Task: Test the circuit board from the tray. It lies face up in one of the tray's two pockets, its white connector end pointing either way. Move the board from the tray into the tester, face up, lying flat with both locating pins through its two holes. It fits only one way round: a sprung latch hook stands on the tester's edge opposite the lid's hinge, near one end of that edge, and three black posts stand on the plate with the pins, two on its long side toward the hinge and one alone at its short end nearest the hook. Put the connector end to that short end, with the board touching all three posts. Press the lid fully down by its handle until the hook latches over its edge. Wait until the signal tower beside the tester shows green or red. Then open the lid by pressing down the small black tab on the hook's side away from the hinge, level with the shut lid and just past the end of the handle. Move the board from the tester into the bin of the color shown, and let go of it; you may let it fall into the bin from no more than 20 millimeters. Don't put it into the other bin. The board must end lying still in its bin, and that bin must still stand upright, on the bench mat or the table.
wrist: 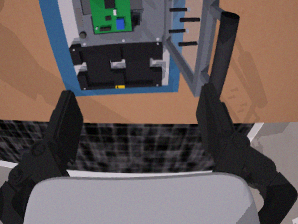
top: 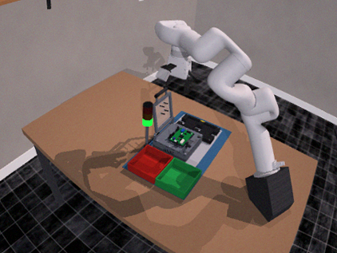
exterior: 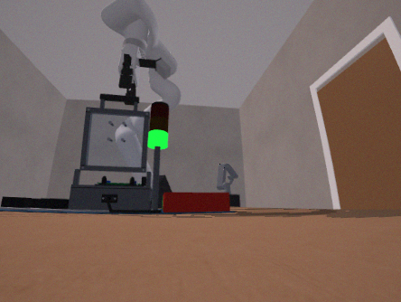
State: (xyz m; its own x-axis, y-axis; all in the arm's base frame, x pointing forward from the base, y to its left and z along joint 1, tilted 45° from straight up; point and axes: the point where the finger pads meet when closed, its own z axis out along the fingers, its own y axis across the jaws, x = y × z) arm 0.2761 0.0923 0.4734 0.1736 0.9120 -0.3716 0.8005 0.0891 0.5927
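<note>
The green circuit board is 5 cm behind my hand, 1 cm to the left of it and 26 cm below it. From my hand the other things lie so: tester lid (6 cm ahead, 1 cm to the right, 15 cm below); then black latch block (10 cm behind, 8 cm to the left, 24 cm below); then tester plate (5 cm behind, 2 cm to the left, 26 cm below).
</note>
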